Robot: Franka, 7 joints.
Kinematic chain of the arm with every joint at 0, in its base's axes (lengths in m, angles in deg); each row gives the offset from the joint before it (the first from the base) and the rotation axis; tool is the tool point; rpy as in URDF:
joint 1: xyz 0 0 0.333 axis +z
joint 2: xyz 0 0 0 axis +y
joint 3: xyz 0 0 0.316 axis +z
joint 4: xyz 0.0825 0 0 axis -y
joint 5: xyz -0.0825 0 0.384 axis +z
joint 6: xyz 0 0 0 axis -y
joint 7: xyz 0.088 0 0 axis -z
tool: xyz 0 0 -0.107 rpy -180 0 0
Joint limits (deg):
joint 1: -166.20..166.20
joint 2: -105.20..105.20
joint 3: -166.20..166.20
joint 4: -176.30..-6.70
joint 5: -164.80..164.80
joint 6: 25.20..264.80
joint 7: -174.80..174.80
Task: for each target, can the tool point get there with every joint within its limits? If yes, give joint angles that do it. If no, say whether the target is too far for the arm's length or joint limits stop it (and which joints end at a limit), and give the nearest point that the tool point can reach.
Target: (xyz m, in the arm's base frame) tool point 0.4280 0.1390 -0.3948
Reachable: no: joint limits stop it (at a limit: joint 2) | nearest point 0.4124 0.1339 -0.3391 | short by 0.058 m
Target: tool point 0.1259 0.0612 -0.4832
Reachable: no: joint limits stop it (at a limit: joint 2) | nearest point 0.1525 0.0741 -0.3484 | short by 0.138 m
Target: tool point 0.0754 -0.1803 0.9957
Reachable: yes | joints 133.30 -50.91 -8.44 -71.46 -67.42 238.90 67.44
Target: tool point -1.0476 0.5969 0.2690
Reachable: no: too far | nearest point -0.7443 0.4241 0.2875 | short by 0.350 m
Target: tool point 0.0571 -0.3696 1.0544
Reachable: yes | joints 62.62 -25.16 -110.31 -24.24 -87.02 191.85 120.45
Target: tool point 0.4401 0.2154 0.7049
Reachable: yes | joints 111.48 20.41 -114.15 -106.56 123.51 45.34 53.15
